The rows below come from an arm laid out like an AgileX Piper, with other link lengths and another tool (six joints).
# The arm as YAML. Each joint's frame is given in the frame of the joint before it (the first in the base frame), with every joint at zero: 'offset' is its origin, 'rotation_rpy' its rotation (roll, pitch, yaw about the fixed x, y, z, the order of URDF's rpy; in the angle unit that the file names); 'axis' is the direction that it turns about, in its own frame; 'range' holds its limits. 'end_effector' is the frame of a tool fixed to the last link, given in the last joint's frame.
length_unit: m
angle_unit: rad
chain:
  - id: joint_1
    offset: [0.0, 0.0, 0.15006]
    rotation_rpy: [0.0, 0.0, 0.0]
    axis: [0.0, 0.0, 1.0]
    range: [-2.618, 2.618]
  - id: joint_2
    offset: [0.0, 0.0, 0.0]
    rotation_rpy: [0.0, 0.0, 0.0]
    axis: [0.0, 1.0, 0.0]
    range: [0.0, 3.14]
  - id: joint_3
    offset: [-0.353, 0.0, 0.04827]
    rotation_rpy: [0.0, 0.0, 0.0]
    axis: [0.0, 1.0, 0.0]
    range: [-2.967, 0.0]
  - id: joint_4
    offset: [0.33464, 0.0, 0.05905]
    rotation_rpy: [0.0, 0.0, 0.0]
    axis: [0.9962, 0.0, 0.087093]
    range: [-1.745, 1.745]
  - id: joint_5
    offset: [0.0, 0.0, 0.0]
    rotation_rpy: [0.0, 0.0, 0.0]
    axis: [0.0, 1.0, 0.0]
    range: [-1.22, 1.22]
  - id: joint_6
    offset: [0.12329, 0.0, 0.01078]
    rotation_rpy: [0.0, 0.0, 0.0]
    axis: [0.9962, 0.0, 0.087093]
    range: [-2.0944, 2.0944]
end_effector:
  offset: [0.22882, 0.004, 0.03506]
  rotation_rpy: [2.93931, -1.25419, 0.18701]
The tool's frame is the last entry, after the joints.
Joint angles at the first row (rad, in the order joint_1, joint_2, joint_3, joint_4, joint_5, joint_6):
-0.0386, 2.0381, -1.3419, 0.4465, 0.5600, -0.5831
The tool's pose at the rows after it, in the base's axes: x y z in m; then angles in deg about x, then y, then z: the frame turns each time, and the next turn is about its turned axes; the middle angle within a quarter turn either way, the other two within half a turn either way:
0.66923 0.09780 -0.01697 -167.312 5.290 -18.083
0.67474 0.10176 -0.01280 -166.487 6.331 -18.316
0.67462 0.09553 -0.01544 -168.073 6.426 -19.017
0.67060 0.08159 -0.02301 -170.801 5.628 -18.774
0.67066 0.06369 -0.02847 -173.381 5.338 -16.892
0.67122 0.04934 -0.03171 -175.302 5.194 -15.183
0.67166 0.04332 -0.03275 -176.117 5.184 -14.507
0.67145 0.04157 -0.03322 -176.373 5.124 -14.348
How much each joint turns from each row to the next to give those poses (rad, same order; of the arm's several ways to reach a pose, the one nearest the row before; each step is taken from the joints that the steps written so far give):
0.0019, 0.0060, 0.0000, 0.2062, 0.0102, -0.1470
0.0000, 0.0015, 0.0000, 0.0416, -0.0101, -0.0350
0.0000, 0.0000, 0.0000, -0.0340, -0.0088, 0.0044
0.0000, 0.0000, 0.0000, -0.0886, -0.0062, 0.0594
0.0000, 0.0000, 0.0000, -0.0961, -0.0183, 0.0930
0.0000, 0.0000, 0.0000, -0.0777, -0.0138, 0.0800
0.0000, 0.0000, 0.0000, -0.0329, -0.0059, 0.0330
0.0000, 0.0000, 0.0000, -0.0104, -0.0006, 0.0098

